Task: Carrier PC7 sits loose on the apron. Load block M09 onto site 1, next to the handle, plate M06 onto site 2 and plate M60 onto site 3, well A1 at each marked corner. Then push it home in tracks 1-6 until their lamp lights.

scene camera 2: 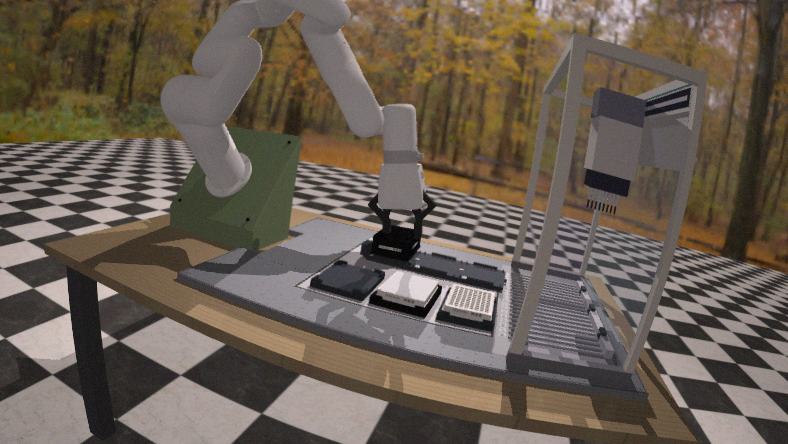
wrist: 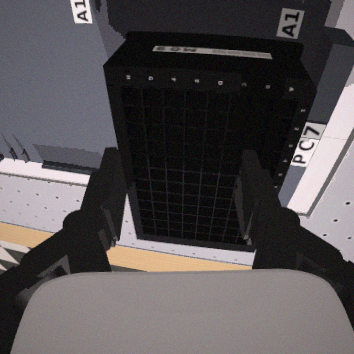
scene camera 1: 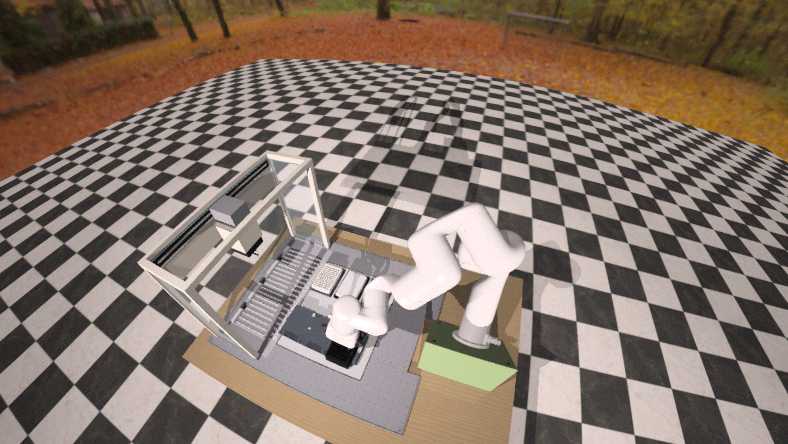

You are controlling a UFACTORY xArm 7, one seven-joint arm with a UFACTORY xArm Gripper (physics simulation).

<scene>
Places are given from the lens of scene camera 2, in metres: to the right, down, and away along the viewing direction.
dark carrier (scene camera 2: 442, 266): 0.11, 0.10, 1.03
tall frame (scene camera 2: 631, 121): 0.33, -0.14, 0.54
The marked spots on the tall frame and the dark carrier are 0.59 m apart.
</scene>
